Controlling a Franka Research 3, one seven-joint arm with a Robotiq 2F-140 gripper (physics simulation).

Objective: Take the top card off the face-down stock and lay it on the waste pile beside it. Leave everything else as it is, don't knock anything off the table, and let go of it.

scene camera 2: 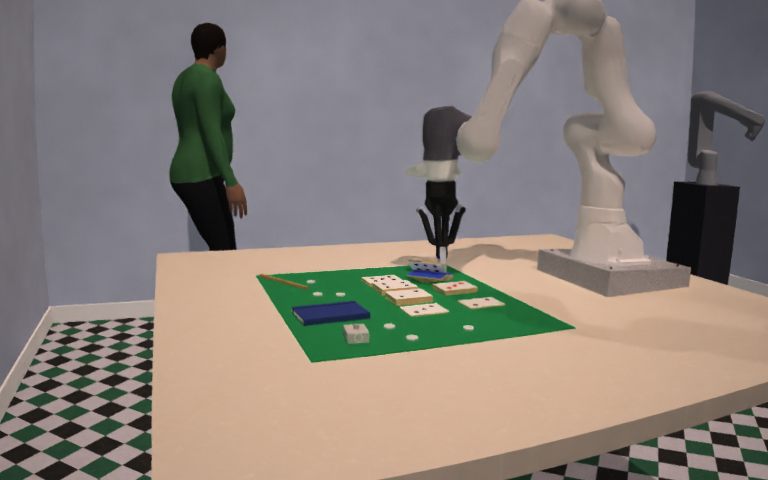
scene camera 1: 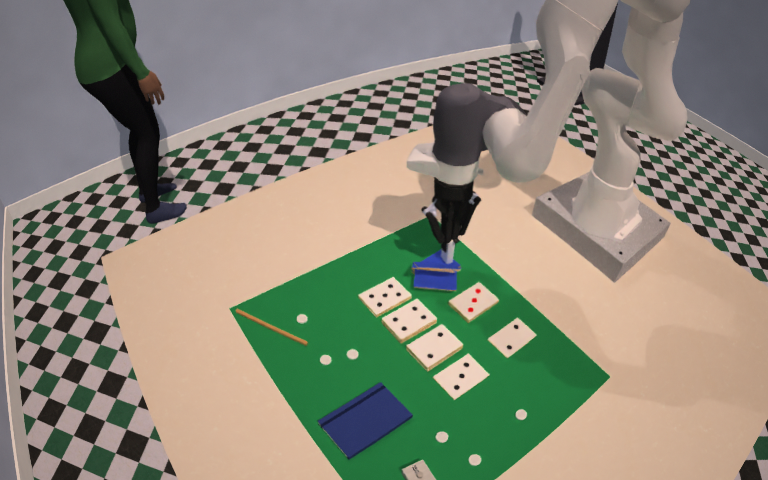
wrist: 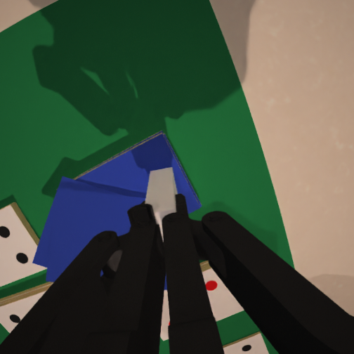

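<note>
The face-down blue stock (scene camera 1: 434, 281) (scene camera 2: 430, 276) (wrist: 120, 167) lies on the green mat (scene camera 1: 283, 384). A card or thin packet (scene camera 1: 433, 261) (scene camera 2: 424, 266) with a blue back is tilted over it, near edge raised, its pipped face showing in scene camera 2. In the wrist view a skewed blue card (wrist: 85, 215) overhangs the stock's left side. My gripper (scene camera 1: 448, 253) (scene camera 2: 442, 258) (wrist: 164, 186) is shut and empty, its pale tips at the tilted part; exact contact is unclear. A face-up pile with red pips (scene camera 1: 474, 301) (scene camera 2: 455, 287) (wrist: 226, 303) lies beside the stock.
Black-pipped piles (scene camera 1: 385, 296) (scene camera 2: 407, 295) stand left and in front of the stock. A two-pip card (scene camera 1: 512, 337) lies right. A blue notebook (scene camera 1: 365, 418), a wooden stick (scene camera 1: 271, 326), white discs (scene camera 1: 441, 436) and a small grey box (scene camera 2: 356, 333) lie on the mat.
</note>
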